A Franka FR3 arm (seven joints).
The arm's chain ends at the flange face. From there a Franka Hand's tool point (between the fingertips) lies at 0.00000 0.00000 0.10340 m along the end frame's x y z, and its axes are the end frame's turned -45 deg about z.
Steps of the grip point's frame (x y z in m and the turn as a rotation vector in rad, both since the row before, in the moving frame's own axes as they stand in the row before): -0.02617 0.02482 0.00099 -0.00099 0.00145 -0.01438; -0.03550 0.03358 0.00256 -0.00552 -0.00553 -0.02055
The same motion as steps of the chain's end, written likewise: -0.00113 0.03609 0.00099 0.00033 0.00173 -0.01438; -0.00137 0.04804 0.00256 -0.00781 -0.00001 -0.02055
